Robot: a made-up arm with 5 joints.
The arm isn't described. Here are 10 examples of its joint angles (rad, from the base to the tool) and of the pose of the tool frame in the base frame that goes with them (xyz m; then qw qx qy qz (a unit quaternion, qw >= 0)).
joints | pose
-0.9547 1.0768 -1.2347 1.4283 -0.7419 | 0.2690 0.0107 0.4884 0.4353 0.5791 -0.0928 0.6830
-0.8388 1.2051 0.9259 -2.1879 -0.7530 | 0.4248 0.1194 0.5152 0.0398 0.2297 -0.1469 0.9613
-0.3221 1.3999 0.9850 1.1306 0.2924 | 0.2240 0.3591 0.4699 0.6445 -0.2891 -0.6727 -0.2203
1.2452 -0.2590 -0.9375 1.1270 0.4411 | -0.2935 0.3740 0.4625 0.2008 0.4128 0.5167 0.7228
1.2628 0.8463 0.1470 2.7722 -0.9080 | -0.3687 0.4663 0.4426 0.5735 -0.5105 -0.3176 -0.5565
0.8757 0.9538 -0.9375 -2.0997 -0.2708 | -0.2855 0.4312 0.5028 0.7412 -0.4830 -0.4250 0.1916
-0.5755 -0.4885 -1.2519 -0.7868 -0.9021 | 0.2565 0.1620 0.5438 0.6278 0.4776 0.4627 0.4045
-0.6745 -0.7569 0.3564 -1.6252 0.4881 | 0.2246 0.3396 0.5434 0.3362 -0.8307 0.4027 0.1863
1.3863 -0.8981 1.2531 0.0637 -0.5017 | -0.4903 0.2698 0.5516 0.5427 -0.4589 0.0891 0.6978
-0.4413 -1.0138 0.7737 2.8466 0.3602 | 0.1104 0.3561 0.4710 0.5936 0.8038 -0.0377 0.0106
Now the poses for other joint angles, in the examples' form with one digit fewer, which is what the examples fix.
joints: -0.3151 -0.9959 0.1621 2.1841 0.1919
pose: 0.095 0.340 0.496 0.522 0.833 0.173 0.058
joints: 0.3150 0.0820 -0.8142 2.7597 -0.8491
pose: -0.064 0.480 0.444 0.560 -0.787 -0.216 -0.140
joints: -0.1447 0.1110 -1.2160 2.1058 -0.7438
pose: 0.132 0.377 0.426 0.366 -0.851 -0.175 -0.335
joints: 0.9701 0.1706 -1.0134 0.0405 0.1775
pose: -0.179 0.417 0.526 0.394 0.140 0.102 0.903
